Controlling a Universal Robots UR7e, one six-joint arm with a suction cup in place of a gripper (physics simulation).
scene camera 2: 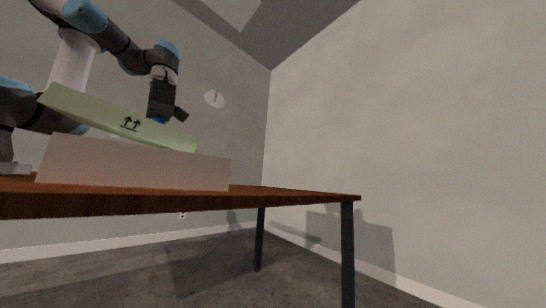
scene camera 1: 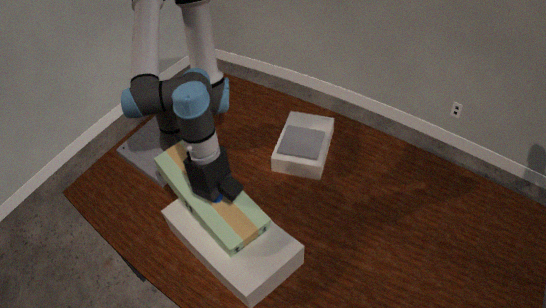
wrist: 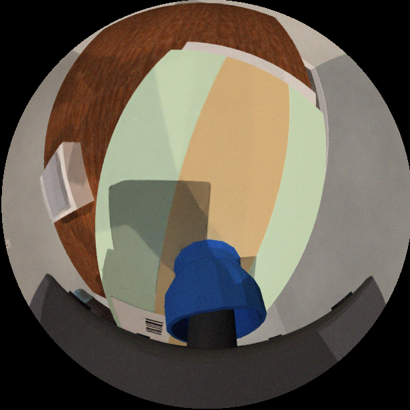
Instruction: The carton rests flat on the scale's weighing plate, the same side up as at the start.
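Where they show: hand at its tool point: [scene camera 1: 217, 200]; arm's base at its link origin: [scene camera 1: 179, 140].
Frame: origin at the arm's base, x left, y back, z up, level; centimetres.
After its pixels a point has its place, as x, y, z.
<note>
The carton [scene camera 1: 227, 215] @[-23.5, -42.5, 13.7] [scene camera 2: 107, 116] @[-25.1, -27.1, 13.3] [wrist: 240, 150], pale green with an orange tape stripe, hangs tilted from my suction gripper [scene camera 1: 217, 198] [scene camera 2: 159, 120] [wrist: 212, 280]. The blue cup is pressed on its top face and holds it. In scene camera 2's view, its end near the robot base is raised, and its other end is low, at or just above the white block; contact there cannot be told. The label side faces up. The scale [scene camera 1: 295, 167] @[8.5, -42.7, 0.5] [wrist: 81, 172] is a white box with a grey weighing plate [scene camera 1: 301, 142] @[15.6, -40.9, 4.5] [wrist: 58, 185], standing apart from the carton.
A long white block [scene camera 1: 280, 255] @[-23.3, -57.1, 6.6] [scene camera 2: 135, 162] @[-32.5, -34.6, 2.3] stands under the carton at the front of the brown table [scene camera 1: 380, 225] @[3.6, -75.1, -3.3] [scene camera 2: 300, 195] @[-48.8, -76.7, -3.3]. The robot's grey base plate [scene camera 1: 140, 150] @[-11.8, 10.5, 0.0] lies beside the block. Walls stand behind the table.
</note>
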